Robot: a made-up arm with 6 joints. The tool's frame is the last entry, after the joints. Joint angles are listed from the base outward.
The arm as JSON. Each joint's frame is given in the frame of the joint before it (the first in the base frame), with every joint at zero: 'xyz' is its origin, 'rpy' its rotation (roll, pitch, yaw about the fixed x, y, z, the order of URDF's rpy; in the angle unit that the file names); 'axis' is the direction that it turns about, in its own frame. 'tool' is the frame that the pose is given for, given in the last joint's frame.
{
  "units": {
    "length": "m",
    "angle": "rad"
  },
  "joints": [
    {
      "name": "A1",
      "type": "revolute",
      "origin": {
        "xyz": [
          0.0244,
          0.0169,
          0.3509
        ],
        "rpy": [
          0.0,
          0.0,
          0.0
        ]
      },
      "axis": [
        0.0,
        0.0,
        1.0
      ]
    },
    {
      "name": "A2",
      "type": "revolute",
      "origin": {
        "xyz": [
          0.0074,
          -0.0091,
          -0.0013
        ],
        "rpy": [
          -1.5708,
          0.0,
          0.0
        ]
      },
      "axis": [
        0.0,
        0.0,
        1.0
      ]
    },
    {
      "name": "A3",
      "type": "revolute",
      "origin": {
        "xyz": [
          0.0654,
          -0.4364,
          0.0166
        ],
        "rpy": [
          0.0,
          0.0,
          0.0
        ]
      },
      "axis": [
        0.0,
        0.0,
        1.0
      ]
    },
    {
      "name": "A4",
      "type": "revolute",
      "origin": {
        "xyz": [
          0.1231,
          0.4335,
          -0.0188
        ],
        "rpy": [
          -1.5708,
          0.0,
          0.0
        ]
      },
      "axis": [
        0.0,
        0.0,
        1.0
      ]
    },
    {
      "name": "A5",
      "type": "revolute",
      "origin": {
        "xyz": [
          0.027,
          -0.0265,
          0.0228
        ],
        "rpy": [
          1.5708,
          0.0,
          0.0
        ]
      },
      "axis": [
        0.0,
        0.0,
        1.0
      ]
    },
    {
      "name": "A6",
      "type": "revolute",
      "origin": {
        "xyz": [
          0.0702,
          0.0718,
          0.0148
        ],
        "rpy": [
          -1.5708,
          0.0,
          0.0
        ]
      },
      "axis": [
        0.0,
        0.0,
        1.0
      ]
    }
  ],
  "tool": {
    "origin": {
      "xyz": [
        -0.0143,
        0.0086,
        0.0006
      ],
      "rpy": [
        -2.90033,
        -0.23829,
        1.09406
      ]
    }
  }
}
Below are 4 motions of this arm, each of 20 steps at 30 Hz.
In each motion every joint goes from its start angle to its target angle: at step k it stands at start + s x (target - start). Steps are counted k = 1, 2, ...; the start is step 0. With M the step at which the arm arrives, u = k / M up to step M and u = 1 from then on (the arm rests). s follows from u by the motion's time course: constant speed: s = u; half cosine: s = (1 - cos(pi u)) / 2; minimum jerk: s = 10 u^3 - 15 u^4 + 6 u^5.
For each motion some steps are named. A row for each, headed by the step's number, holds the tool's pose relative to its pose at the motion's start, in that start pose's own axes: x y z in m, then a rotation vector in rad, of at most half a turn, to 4 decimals.
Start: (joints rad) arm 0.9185 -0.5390 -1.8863 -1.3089 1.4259 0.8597
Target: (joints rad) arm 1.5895 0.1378 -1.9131 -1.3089 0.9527 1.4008
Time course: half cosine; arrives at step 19
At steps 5, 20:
5: -0.0965 0.0112 -0.0268 0.0640 0.1440 -0.0010
20: -0.6019 -0.0580 0.1832 0.2653 1.0026 -0.0774

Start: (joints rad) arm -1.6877 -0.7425 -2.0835 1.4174 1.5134 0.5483
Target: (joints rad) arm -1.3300 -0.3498 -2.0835 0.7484 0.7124 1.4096
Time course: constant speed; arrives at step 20
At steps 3, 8, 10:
3: 0.0437 0.0417 0.0042 0.1363 -0.0774 -0.1343
8: 0.1215 0.1006 0.0020 0.3544 -0.1892 -0.3365
10: 0.1536 0.1202 -0.0022 0.4383 -0.2269 -0.4083

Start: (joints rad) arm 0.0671 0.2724 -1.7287 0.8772 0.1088 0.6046
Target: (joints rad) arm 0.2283 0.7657 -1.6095 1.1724 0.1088 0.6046
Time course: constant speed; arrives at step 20
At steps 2, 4, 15, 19, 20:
2: 0.0364 -0.0327 -0.0210 -0.0374 -0.0493 -0.0302
4: 0.0732 -0.0666 -0.0389 -0.0736 -0.0998 -0.0589
15: 0.2794 -0.2652 -0.0813 -0.2496 -0.3975 -0.1870
19: 0.3542 -0.3378 -0.0728 -0.3028 -0.5131 -0.2199
20: 0.3727 -0.3557 -0.0687 -0.3152 -0.5425 -0.2268

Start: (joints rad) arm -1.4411 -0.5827 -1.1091 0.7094 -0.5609 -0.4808
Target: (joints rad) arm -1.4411 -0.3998 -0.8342 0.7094 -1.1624 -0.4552
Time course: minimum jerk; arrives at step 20
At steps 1, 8, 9, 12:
1: -0.0001 -0.0002 0.0000 -0.0001 -0.0004 0.0002
8: -0.0203 -0.0668 0.0041 -0.0258 -0.0952 0.0696
9: -0.0261 -0.0850 0.0070 -0.0320 -0.1201 0.0917
12: -0.0442 -0.1388 0.0204 -0.0474 -0.1910 0.1661

